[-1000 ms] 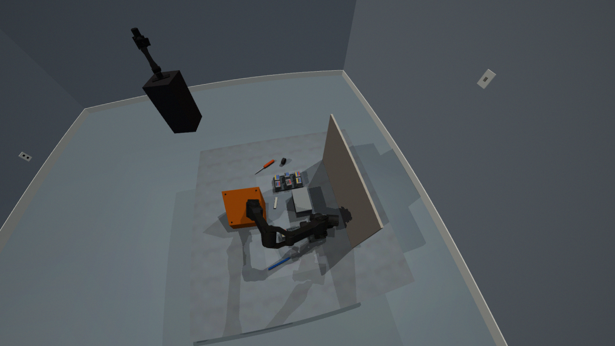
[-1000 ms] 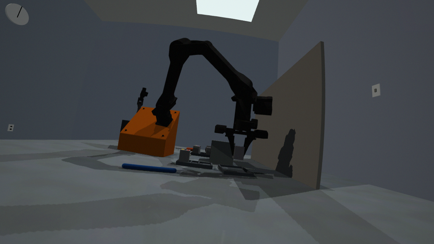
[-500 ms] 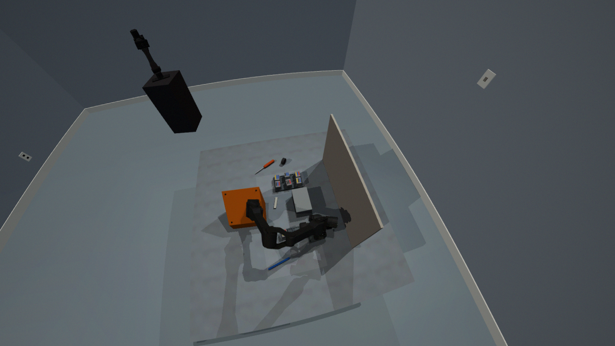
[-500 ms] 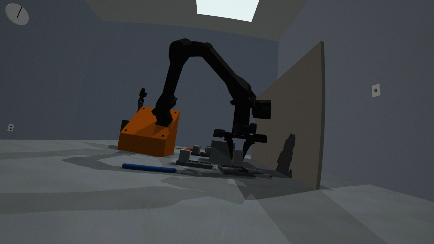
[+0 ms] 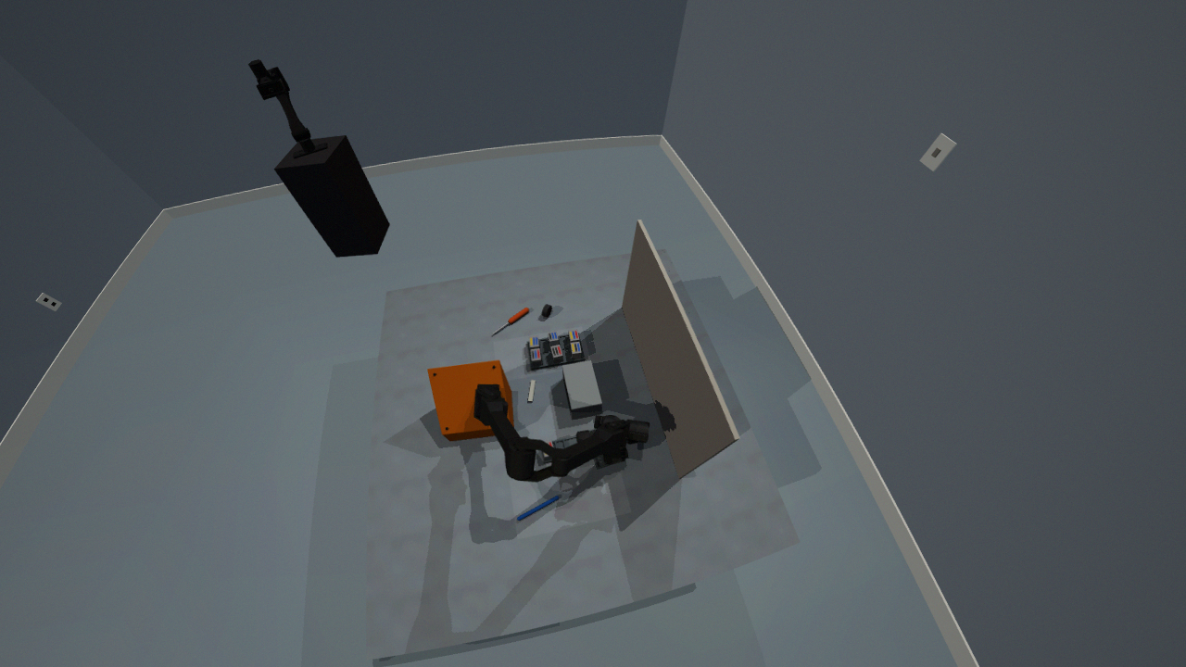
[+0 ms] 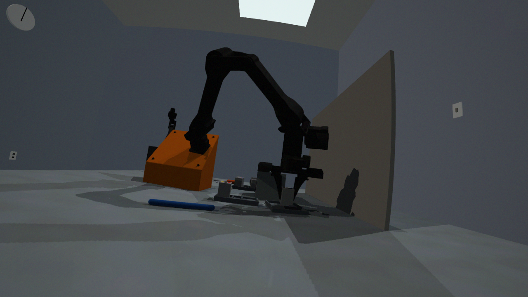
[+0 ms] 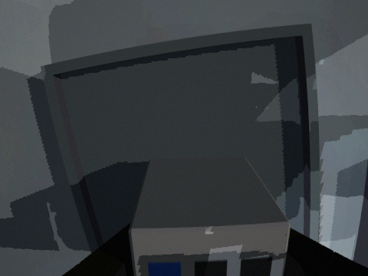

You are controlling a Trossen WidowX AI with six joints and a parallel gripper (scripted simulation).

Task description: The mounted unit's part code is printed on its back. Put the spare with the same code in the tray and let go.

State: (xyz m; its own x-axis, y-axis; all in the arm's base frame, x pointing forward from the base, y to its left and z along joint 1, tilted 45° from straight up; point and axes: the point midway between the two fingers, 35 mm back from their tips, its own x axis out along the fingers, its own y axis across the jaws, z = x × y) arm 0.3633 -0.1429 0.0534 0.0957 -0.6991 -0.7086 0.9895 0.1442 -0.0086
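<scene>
Now: the grey spare block 2 cm above my gripper tip. The rest, counted from my gripper tip: rack (14 cm behind, 2 cm below); then dark-rimmed tray (2 cm below); then mounted unit (7 cm behind, 19 cm to the left, 3 cm above).
</scene>
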